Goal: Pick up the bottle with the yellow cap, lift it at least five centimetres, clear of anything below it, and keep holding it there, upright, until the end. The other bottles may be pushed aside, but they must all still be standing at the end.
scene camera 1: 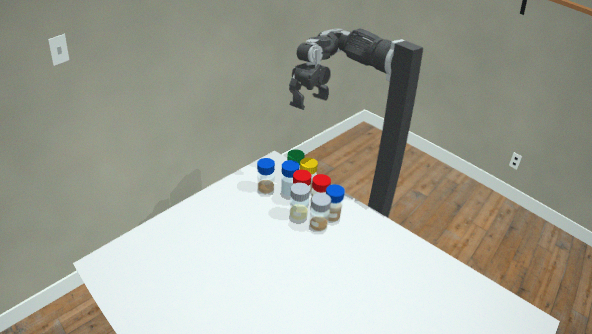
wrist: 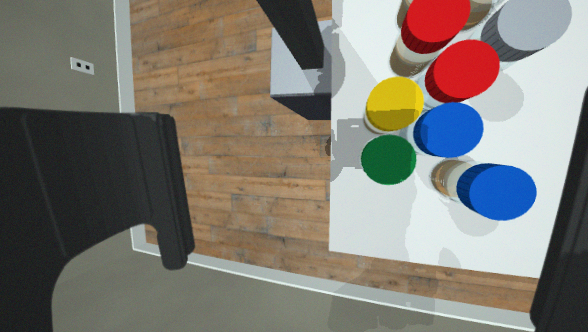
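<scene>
The bottle with the yellow cap (scene camera 1: 309, 165) (wrist: 395, 102) stands upright near the table's edge on the post side, its body largely hidden. A green-capped bottle (scene camera 1: 296, 156) (wrist: 389, 160), a blue-capped bottle (scene camera 1: 290, 169) (wrist: 449, 130) and two red-capped bottles (scene camera 1: 302, 177) (scene camera 1: 321, 182) (wrist: 462, 70) (wrist: 436, 22) stand close around it. My gripper (scene camera 1: 309, 101) (wrist: 319, 199) is open and empty, high above the bottles, fingers pointing down. In the wrist view the green and yellow caps lie between the fingers sideways, above the fingertip line. A shadow falls across part of the yellow cap.
Another blue-capped bottle (scene camera 1: 266, 167) (wrist: 502, 192) stands apart from the cluster. Two grey-capped bottles (scene camera 1: 300, 193) (scene camera 1: 320, 203) and a third blue-capped bottle (scene camera 1: 335, 194) stand at the other end. The dark post (scene camera 1: 397, 130) rises beside the white table (scene camera 1: 280, 280) (wrist: 370, 225).
</scene>
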